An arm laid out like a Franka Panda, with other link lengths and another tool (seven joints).
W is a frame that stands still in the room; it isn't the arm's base.
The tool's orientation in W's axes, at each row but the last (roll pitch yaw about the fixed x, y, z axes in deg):
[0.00, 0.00, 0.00]
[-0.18, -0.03, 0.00]
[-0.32, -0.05, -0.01]
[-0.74, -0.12, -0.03]
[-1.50, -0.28, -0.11]
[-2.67, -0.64, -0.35]
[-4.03, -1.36, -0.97]
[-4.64, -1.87, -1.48]
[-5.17, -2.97, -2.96]
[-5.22, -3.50, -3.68]
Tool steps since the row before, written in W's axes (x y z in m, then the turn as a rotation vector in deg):
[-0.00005, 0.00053, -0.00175, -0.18, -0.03, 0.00]
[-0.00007, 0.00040, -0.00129, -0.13, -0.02, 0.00]
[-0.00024, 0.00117, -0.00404, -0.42, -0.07, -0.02]
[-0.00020, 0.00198, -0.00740, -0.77, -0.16, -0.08]
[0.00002, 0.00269, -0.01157, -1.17, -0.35, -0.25]
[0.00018, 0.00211, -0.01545, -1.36, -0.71, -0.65]
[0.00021, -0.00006, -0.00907, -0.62, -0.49, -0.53]
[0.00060, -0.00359, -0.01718, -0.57, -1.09, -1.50]
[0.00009, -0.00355, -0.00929, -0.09, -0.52, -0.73]
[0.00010, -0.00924, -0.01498, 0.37, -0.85, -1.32]
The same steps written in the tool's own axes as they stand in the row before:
[-0.00005, 0.00053, -0.00175, -0.18, -0.03, 0.00]
[-0.00007, 0.00040, -0.00129, -0.13, -0.02, 0.00]
[-0.00024, 0.00119, -0.00403, -0.42, -0.07, -0.02]
[-0.00022, 0.00208, -0.00737, -0.77, -0.16, -0.08]
[-0.00004, 0.00299, -0.01150, -1.17, -0.35, -0.25]
[-0.00001, 0.00283, -0.01534, -1.36, -0.69, -0.67]
[0.00000, 0.00058, -0.00905, -0.62, -0.46, -0.55]
[0.00013, -0.00217, -0.01743, -0.59, -0.98, -1.57]
[-0.00021, -0.00269, -0.00957, -0.10, -0.46, -0.77]
[-0.00022, -0.00781, -0.01577, 0.34, -0.70, -1.41]

